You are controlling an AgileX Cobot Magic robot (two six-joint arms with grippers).
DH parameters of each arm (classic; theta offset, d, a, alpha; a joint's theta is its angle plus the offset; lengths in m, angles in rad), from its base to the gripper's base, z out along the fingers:
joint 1: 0 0.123 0 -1.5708
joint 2: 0.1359 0 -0.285 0
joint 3: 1.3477 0 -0.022 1.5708
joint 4: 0 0.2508 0 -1.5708
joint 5: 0 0 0.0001 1.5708
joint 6: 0 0.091 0 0
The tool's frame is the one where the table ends.
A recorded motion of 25 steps. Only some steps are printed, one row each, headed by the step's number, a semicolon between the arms.
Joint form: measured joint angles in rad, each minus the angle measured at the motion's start. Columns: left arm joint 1, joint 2, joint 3, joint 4, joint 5, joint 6; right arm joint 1, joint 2, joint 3, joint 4, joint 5, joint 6.
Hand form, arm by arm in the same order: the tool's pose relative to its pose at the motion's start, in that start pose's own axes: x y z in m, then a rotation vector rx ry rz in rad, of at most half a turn. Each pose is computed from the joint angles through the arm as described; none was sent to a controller.
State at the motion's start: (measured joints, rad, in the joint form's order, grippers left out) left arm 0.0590 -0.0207 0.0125 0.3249 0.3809 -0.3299; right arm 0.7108 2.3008 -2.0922 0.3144 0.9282 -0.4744
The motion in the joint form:
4: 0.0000 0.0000 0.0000 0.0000 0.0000 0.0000; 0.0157 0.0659 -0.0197 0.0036 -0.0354 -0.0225
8: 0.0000 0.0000 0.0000 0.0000 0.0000 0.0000; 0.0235 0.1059 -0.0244 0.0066 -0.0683 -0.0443
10: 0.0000 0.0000 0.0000 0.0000 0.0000 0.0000; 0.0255 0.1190 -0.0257 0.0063 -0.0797 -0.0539
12: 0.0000 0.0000 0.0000 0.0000 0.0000 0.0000; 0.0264 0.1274 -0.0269 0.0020 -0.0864 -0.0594
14: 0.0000 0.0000 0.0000 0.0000 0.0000 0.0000; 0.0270 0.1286 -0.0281 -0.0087 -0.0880 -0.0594
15: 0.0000 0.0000 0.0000 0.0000 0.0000 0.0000; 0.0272 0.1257 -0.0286 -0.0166 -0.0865 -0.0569
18: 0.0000 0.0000 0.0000 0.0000 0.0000 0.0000; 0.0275 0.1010 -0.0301 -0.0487 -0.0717 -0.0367
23: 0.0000 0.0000 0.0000 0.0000 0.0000 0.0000; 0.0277 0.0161 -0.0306 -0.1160 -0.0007 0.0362
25: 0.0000 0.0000 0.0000 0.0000 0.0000 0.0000; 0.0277 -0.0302 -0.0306 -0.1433 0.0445 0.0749
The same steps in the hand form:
4: 0.0000 0.0000 0.0000 0.0000 0.0000 0.0000; 0.0050 0.0022 0.0292 -0.0074 0.0112 -0.0220
8: 0.0000 0.0000 0.0000 0.0000 0.0000 0.0000; 0.0099 0.0027 0.0480 -0.0078 0.0144 -0.0399
10: 0.0000 0.0000 0.0000 0.0000 0.0000 0.0000; 0.0118 0.0025 0.0541 -0.0066 0.0156 -0.0486
12: 0.0000 0.0000 0.0000 0.0000 0.0000 0.0000; 0.0132 0.0020 0.0579 -0.0030 0.0180 -0.0560
14: 0.0000 0.0000 0.0000 0.0000 0.0000 0.0000; 0.0133 0.0015 0.0583 0.0043 0.0205 -0.0637
15: 0.0000 0.0000 0.0000 0.0000 0.0000 0.0000; 0.0128 0.0013 0.0569 0.0096 0.0214 -0.0675
18: 0.0000 0.0000 0.0000 0.0000 0.0000 0.0000; 0.0082 0.0013 0.0450 0.0312 0.0214 -0.0744
23: 0.0000 0.0000 0.0000 0.0000 0.0000 0.0000; -0.0036 0.0044 0.0043 0.0727 0.0270 -0.0595
25: 0.0000 0.0000 0.0000 0.0000 0.0000 0.0000; -0.0082 0.0072 -0.0182 0.0890 0.0327 -0.0436

